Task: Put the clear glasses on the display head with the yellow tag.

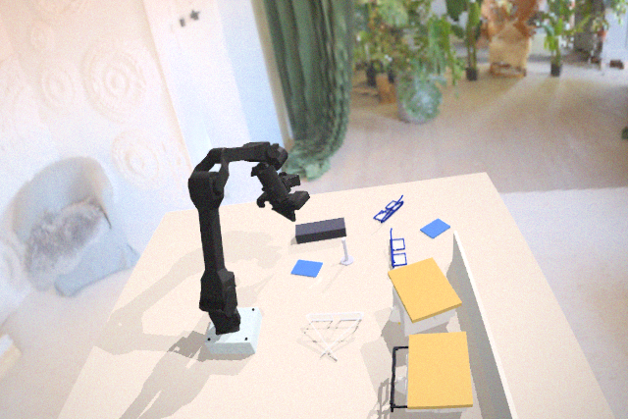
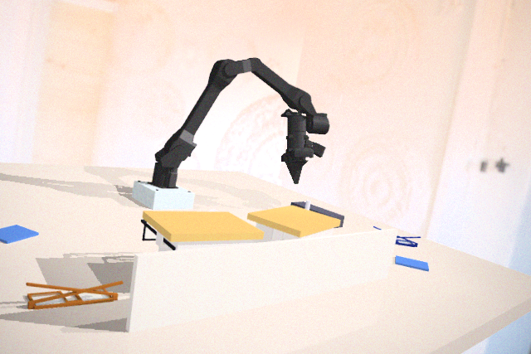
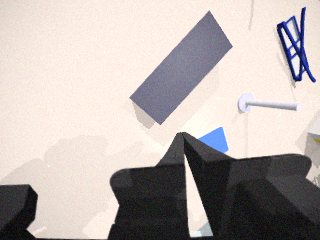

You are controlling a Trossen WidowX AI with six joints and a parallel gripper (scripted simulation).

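Now: gripper tip 8 cm above the dark case, 7 cm short of it and 2 cm to the right of it. Round my gripper tip: white upright panel (54 cm to the right, 35 cm ahead, 4 cm below); white peg stand (13 cm to the right, 12 cm ahead, 7 cm below).
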